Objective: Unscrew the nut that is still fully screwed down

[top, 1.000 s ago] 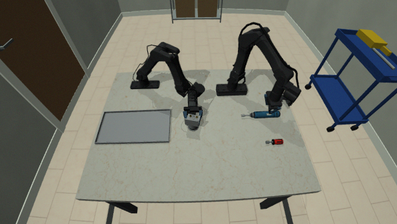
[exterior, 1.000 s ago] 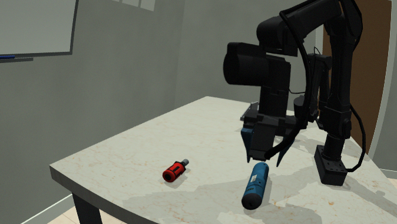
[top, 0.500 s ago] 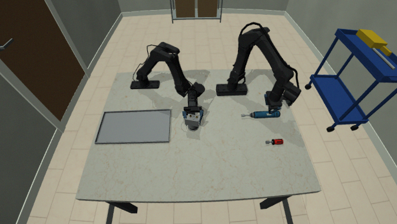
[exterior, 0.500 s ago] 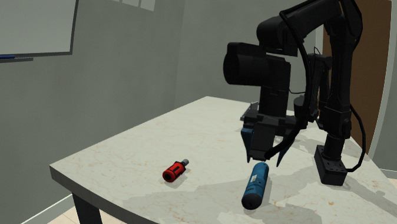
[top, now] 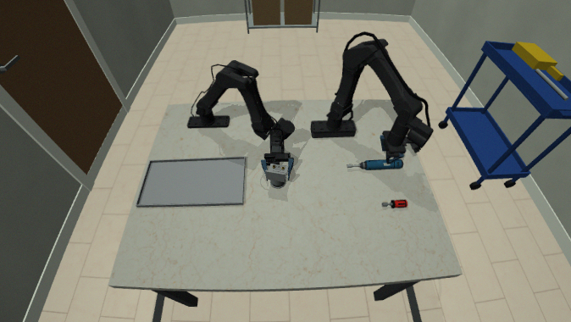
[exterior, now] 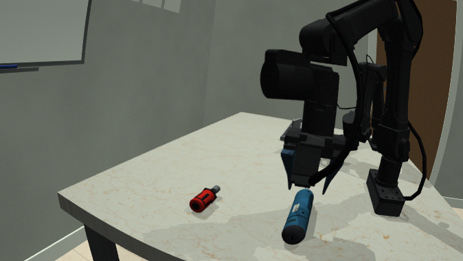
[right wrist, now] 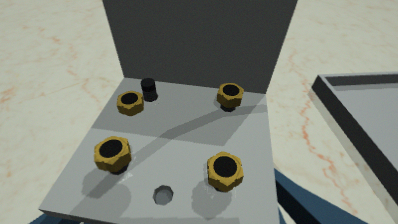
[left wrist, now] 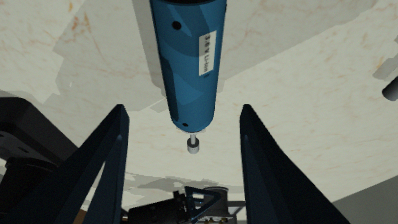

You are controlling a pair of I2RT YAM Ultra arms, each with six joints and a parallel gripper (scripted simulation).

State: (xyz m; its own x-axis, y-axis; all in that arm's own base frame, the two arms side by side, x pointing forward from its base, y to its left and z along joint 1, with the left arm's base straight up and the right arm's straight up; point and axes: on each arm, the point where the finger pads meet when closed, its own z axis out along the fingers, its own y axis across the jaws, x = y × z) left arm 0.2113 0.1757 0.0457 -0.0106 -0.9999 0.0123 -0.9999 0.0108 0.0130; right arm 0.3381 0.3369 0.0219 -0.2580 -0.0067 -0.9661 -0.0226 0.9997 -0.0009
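Note:
Right now the joint module is 1 cm above my right hand. Round my right hand: grey bracket (5 cm above); red-handled hand driver (45 cm to the left, 7 cm ahead, 1 cm below); shallow grey tray (34 cm to the right, 4 cm ahead, 2 cm below).

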